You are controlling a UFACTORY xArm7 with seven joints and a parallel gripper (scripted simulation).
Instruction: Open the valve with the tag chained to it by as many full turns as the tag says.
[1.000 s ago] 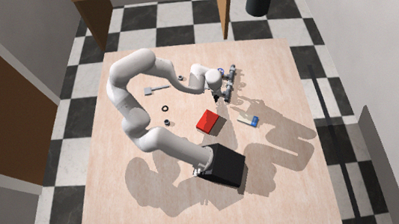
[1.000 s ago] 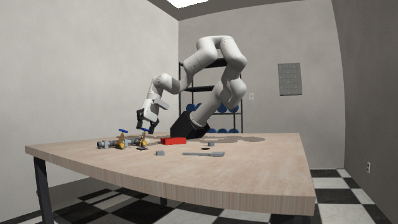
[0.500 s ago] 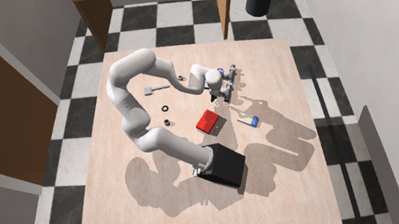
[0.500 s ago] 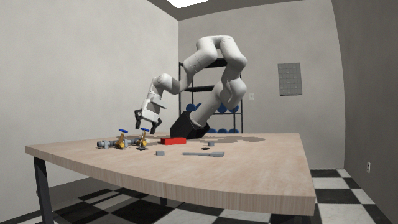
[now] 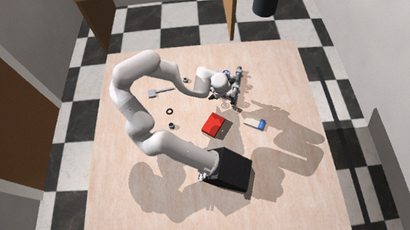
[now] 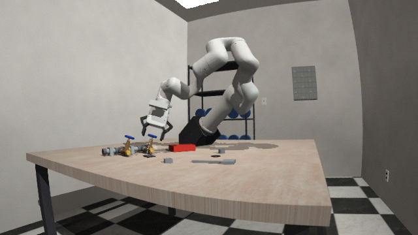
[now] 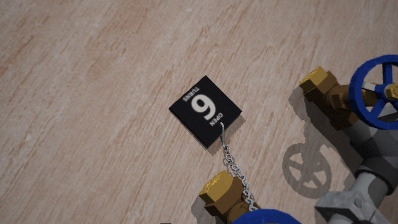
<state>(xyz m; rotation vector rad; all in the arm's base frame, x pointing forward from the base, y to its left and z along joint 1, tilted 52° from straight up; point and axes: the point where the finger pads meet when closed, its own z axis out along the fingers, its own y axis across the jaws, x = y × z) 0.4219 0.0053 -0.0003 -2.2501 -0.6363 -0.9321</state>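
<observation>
My hand is 80 mm above the black tag, 70 mm short of it and 60 mm to the right of it. Round my hand: red block (170 mm behind, 70 mm below, 20 mm to the left); white box (200 mm to the right, 120 mm behind, 80 mm below); grey flat tool (390 mm to the left, 80 mm below).
</observation>
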